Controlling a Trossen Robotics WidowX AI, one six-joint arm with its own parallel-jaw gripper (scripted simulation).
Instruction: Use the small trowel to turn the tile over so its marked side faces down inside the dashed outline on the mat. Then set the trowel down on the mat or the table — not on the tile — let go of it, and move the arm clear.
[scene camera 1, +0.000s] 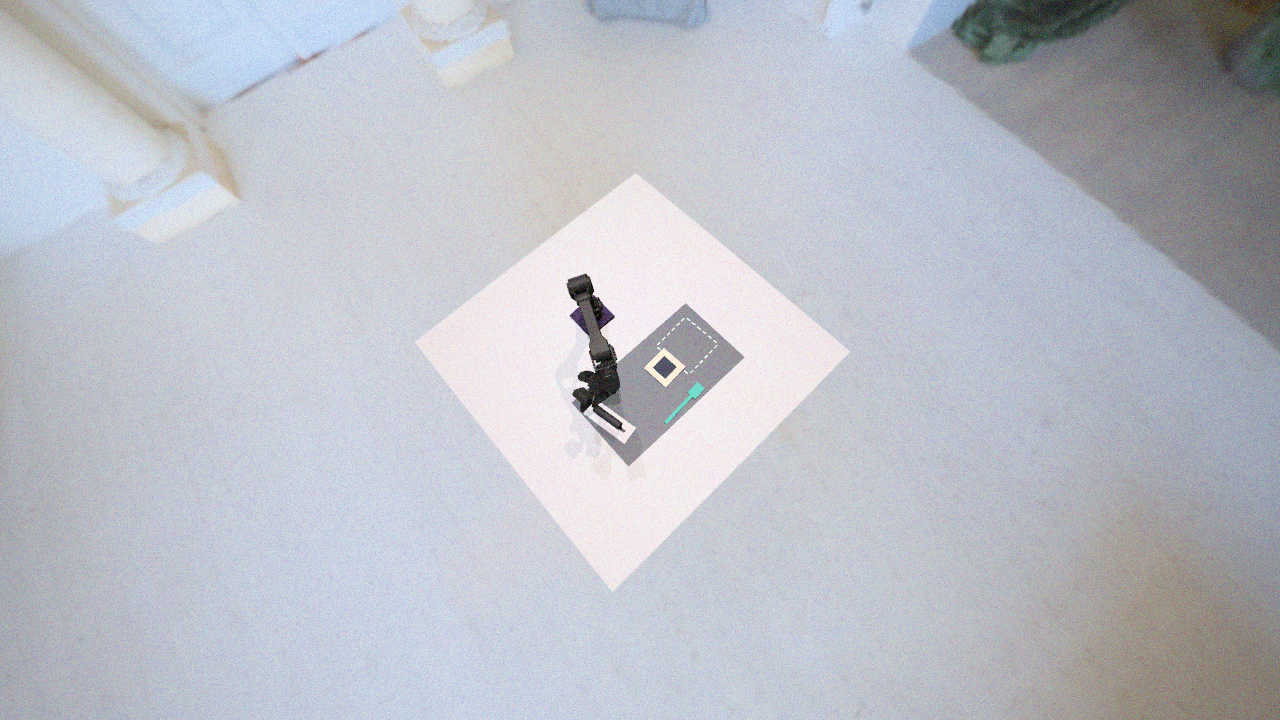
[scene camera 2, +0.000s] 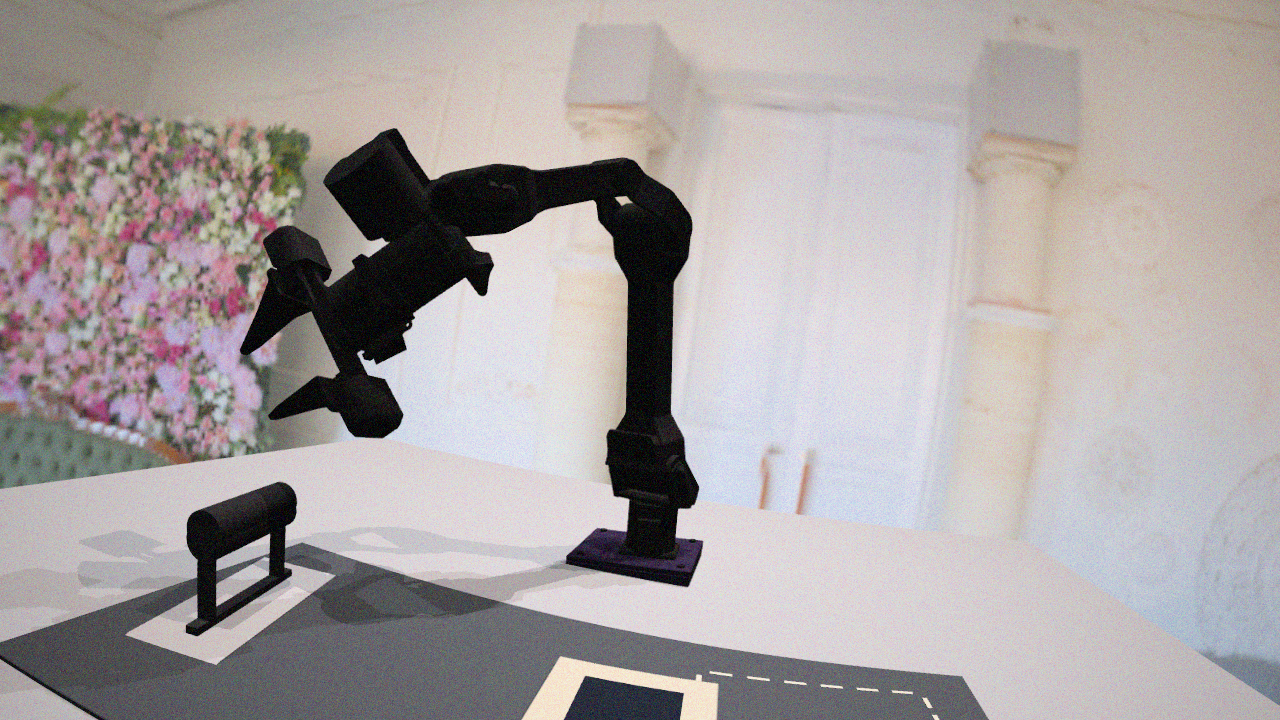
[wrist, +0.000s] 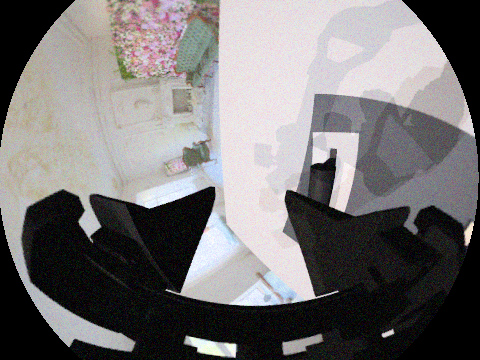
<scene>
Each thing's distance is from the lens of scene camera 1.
my gripper (scene camera 1: 587, 409): 1.55 m
tile (scene camera 1: 664, 367): 1.74 m
</scene>
